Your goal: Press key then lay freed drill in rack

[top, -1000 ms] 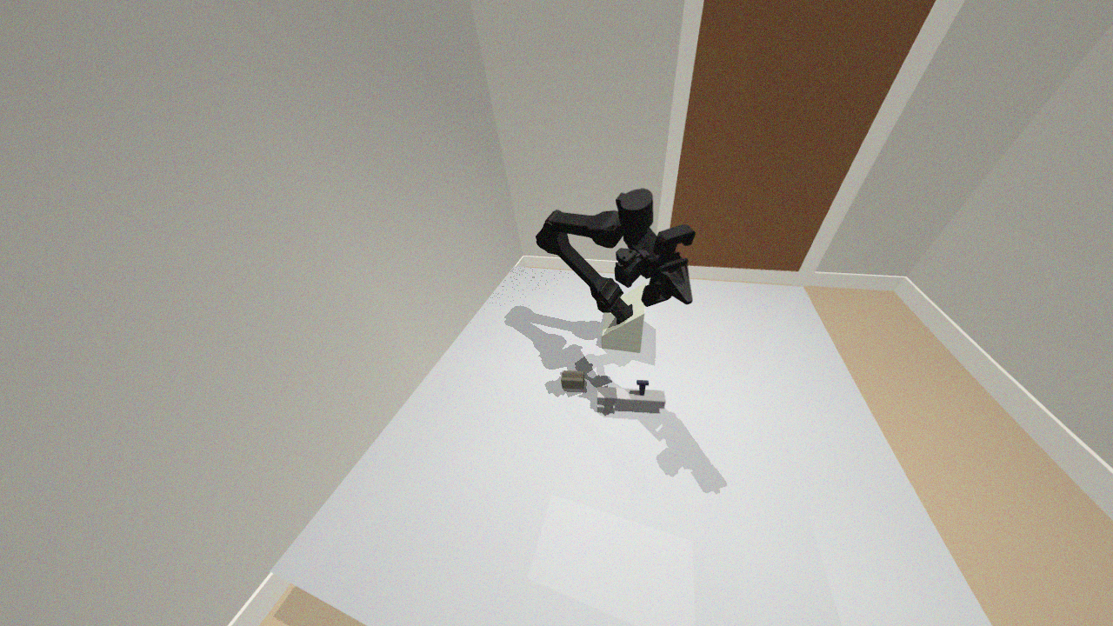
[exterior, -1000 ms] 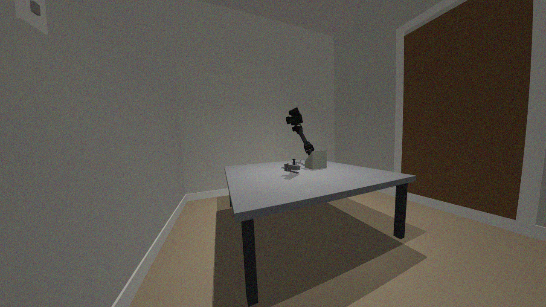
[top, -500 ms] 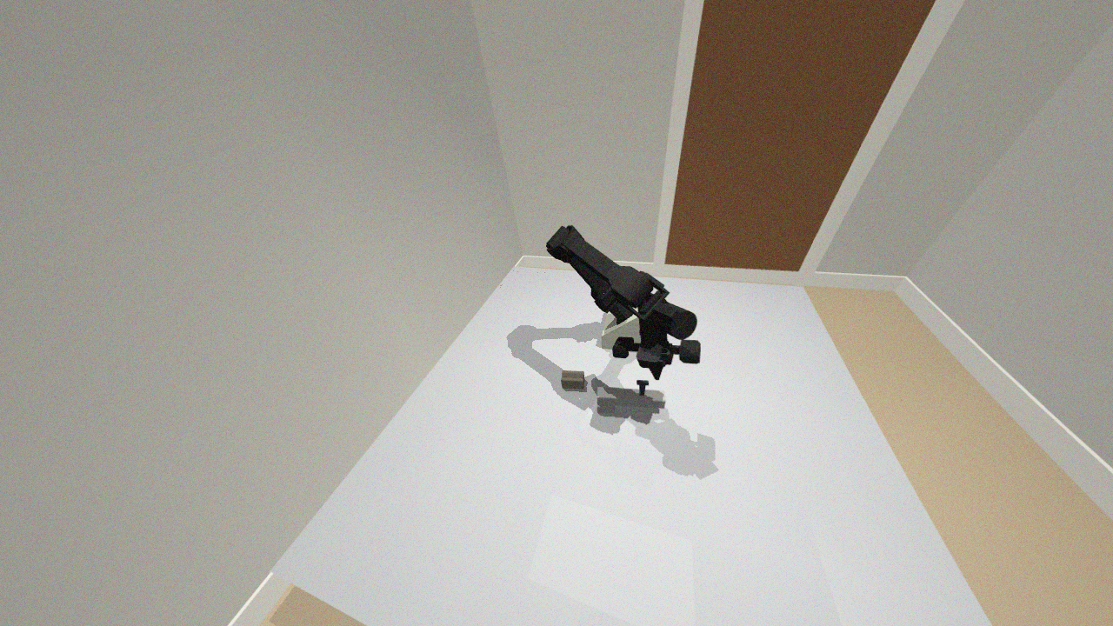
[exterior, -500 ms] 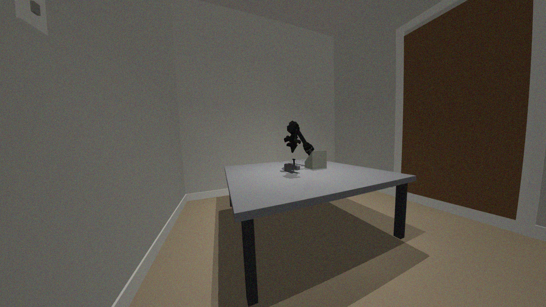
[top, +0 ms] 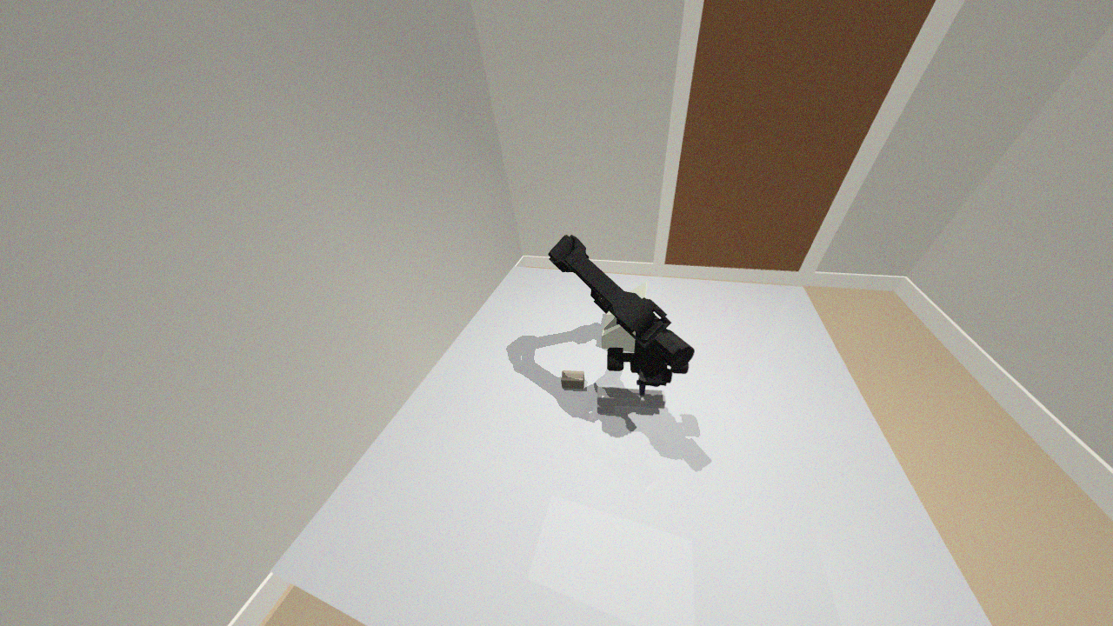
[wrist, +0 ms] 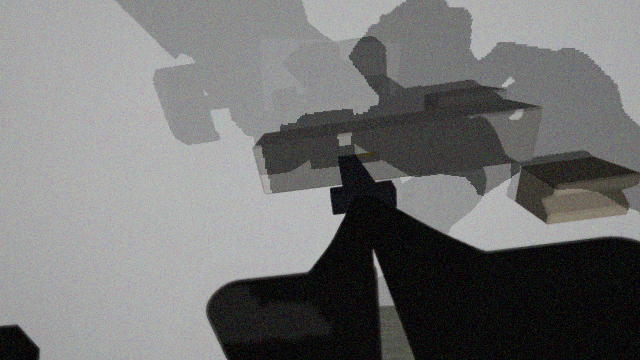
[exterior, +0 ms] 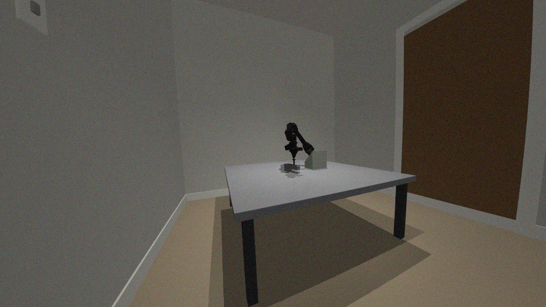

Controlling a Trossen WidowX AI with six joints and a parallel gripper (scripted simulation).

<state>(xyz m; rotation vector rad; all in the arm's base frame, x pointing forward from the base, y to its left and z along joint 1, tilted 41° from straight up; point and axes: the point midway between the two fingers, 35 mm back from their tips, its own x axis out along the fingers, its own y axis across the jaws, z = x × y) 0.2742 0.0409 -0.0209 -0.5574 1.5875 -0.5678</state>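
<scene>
My gripper tip is 4 cm above the dark key. Also, from my gripper tip: rack: 20 cm to the right, 11 cm below, 7 cm behind; drill: 8 cm below, 6 cm to the right.
</scene>
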